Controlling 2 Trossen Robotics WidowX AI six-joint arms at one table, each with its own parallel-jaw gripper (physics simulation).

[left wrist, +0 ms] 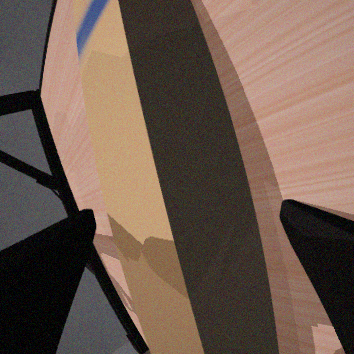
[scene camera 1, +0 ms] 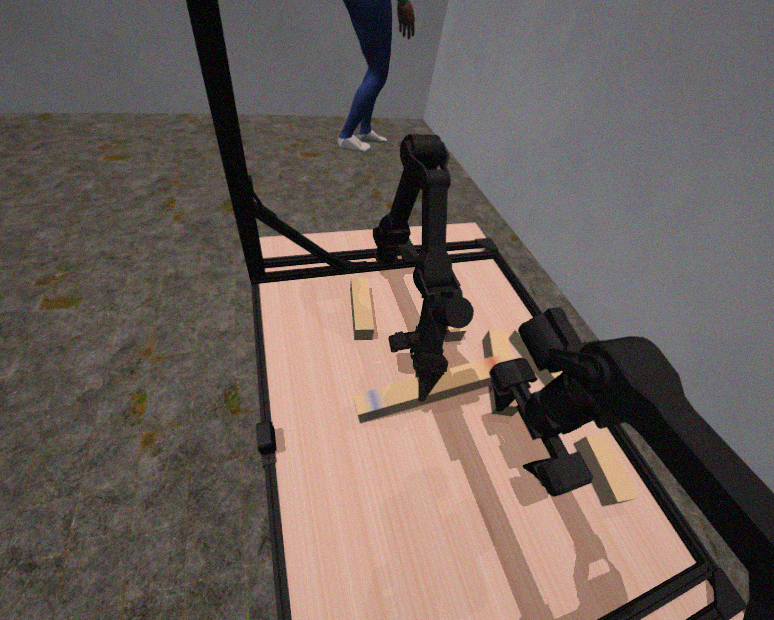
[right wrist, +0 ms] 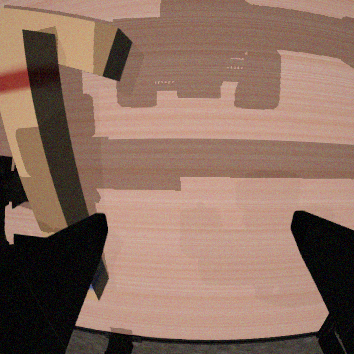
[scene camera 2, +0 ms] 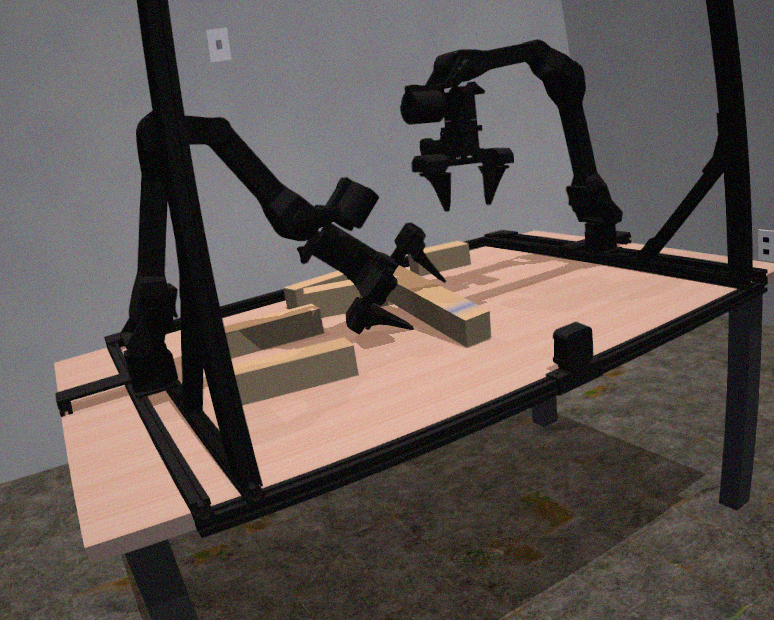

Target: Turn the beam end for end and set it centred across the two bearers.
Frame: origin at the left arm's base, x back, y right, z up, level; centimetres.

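Seen in the pictures: left gripper, between the fingertips: [left wrist: 188, 214] [scene camera 1: 419, 394] [right wrist: 70, 217] [scene camera 2: 429, 305]; right gripper, between the fingertips: [scene camera 1: 511, 437] [right wrist: 201, 222] [scene camera 2: 468, 207]; left arm's base, origin of its link: [scene camera 1: 385, 256] [scene camera 2: 154, 386]; right arm's base, origin of its link: [scene camera 2: 602, 250].
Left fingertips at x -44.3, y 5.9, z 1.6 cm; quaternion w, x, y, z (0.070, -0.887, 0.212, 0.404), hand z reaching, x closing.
Offsets run from my left fingertips to a thing's top centre. "spot": to the spot under its first point.
The long wooden beam [scene camera 1: 400, 395] [scene camera 2: 442, 300] [left wrist: 125, 125] [right wrist: 55, 100] slopes. Its blue-banded end is low at the table, and its red-banded end lies across a wooden block @[dx +1.7, dy -21.6, dz +1.5 cm] [scene camera 1: 497, 342] [scene camera 2: 323, 298] [right wrist: 80, 45]. My left gripper [scene camera 1: 419, 381] [scene camera 2: 427, 303] [left wrist: 188, 214] is open, its fingers on either side of the beam's middle, gripping nothing. My right gripper [scene camera 1: 512, 437] [scene camera 2: 468, 206] [right wrist: 201, 222] is open and empty, high above the table. Other wooden blocks @[dx +26.3, dy +6.0, dz +0.9 cm] [scene camera 1: 363, 306] @[dx -23.9, dy -32.7, dz +1.2 cm] [scene camera 1: 610, 468] [scene camera 2: 297, 371] lie around; I cannot tell which are the two bearers.
Another block @[dx +21.6, dy -15.7, dz +0.9 cm] [scene camera 2: 284, 332] lies beside the near one in scene camera 2, and a further block @[spot: dx -23.8, dy -30.1, dz -0.8 cm] [scene camera 2: 445, 257] lies at the back. A black frame rail @[spot: dx +17.0, dy +30.9, dz -4.1 cm] [scene camera 1: 263, 361] [scene camera 2: 413, 439] edges the table, with a small black box @[spot: dx -2.3, dy +30.9, dz +2.0 cm] [scene camera 1: 265, 437] [scene camera 2: 573, 345] on it. A person's legs [scene camera 1: 369, 83] show behind.
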